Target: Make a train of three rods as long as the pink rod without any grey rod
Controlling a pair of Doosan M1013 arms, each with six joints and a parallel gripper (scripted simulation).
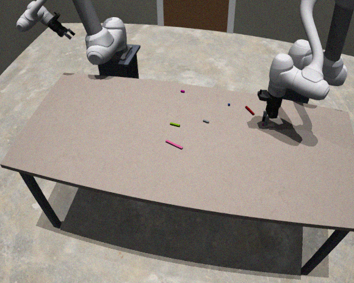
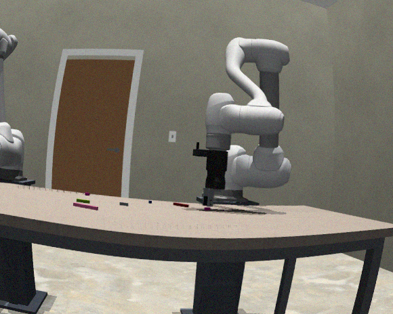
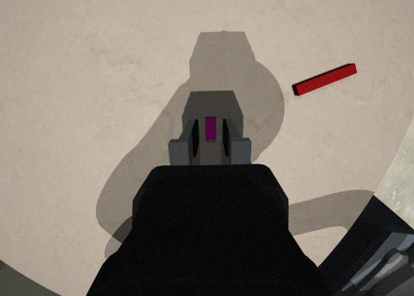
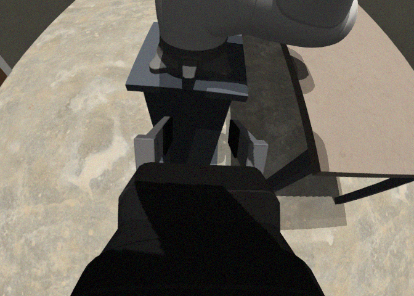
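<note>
Now: left hand 90 mm past the red rod, 80 mm to the left of it and 30 mm above it. From my left hand the other things lie so: blue rod (200 mm to the right, 110 mm behind, 30 mm below); lime rod (450 mm to the right, 110 mm ahead, 30 mm below); grey rod (300 mm to the right, 50 mm ahead, 30 mm below).
</note>
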